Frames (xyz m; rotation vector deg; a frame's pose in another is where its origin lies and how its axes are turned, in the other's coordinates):
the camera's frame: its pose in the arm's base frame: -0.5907 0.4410 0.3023 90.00 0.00 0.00
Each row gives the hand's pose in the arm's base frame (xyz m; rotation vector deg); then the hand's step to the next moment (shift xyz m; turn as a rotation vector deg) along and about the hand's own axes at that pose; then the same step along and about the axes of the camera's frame.
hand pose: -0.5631 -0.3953 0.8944 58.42 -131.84 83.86
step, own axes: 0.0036 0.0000 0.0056 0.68 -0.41 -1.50
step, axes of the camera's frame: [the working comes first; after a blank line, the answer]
step, axes of the arm's base frame: -0.0017 -0.0064 -0.0008 -0.48 0.90 1.36

-0.0017 -0.0008 0.0064 -0.48 1.36 -0.90
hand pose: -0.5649 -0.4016 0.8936 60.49 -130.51 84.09
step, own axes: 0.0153 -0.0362 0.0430 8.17 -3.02 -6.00
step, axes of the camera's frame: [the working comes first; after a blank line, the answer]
step, axes of the arm's base frame: 0.0214 -0.0525 0.0133 -4.86 0.84 9.36

0.0214 0.0133 0.0525 -4.86 9.36 -0.84
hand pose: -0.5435 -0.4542 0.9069 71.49 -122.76 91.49
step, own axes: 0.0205 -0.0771 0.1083 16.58 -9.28 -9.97
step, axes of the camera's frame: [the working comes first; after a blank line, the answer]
step, axes of the arm's base frame: 0.0762 -0.1085 0.0226 -6.92 -0.40 20.31

0.0762 0.0226 0.1085 -6.92 20.31 0.40
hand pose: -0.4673 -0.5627 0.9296 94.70 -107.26 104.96
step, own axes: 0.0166 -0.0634 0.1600 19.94 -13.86 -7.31
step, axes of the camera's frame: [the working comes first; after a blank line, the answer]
step, axes of the arm's base frame: 0.1321 -0.1114 0.0068 -3.68 -3.21 24.88

0.1321 0.0068 0.1114 -3.68 24.88 3.21
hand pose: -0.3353 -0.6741 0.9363 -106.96 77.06 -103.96
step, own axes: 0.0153 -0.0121 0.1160 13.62 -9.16 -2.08
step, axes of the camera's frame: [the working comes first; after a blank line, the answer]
step, axes of the arm's base frame: 0.1044 -0.0537 -0.0066 -0.10 -3.62 16.14

0.1044 -0.0066 0.0537 -0.10 16.14 3.62
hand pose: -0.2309 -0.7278 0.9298 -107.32 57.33 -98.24
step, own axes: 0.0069 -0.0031 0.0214 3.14 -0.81 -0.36
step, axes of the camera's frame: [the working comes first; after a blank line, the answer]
step, axes of the arm's base frame: 0.0214 -0.0066 0.0035 -0.21 -1.71 2.77

0.0214 0.0035 0.0066 -0.21 2.77 1.71
